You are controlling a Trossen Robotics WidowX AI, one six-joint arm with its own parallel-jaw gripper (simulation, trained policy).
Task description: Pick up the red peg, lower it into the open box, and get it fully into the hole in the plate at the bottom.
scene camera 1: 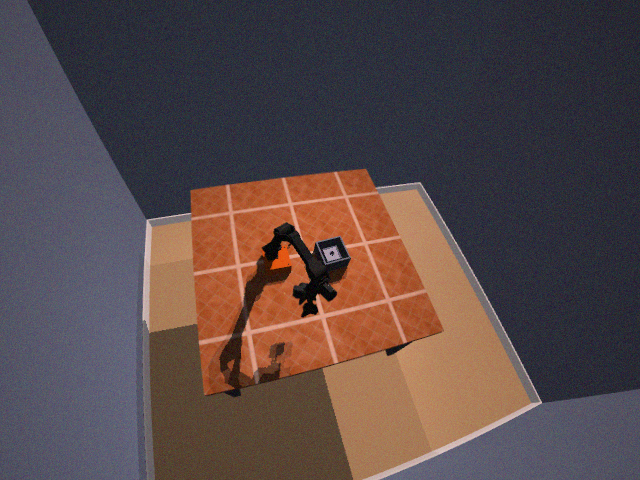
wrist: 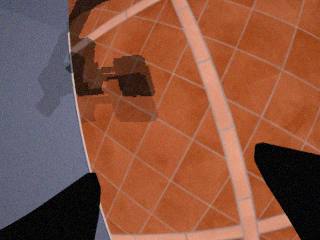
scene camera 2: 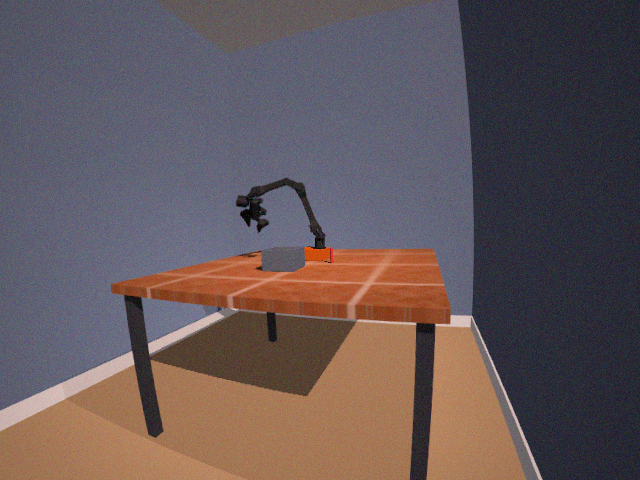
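I see my gripper (wrist: 178, 168), and I see a grey box (scene camera 2: 276, 259) as well. In the wrist view the grey box is out of frame.
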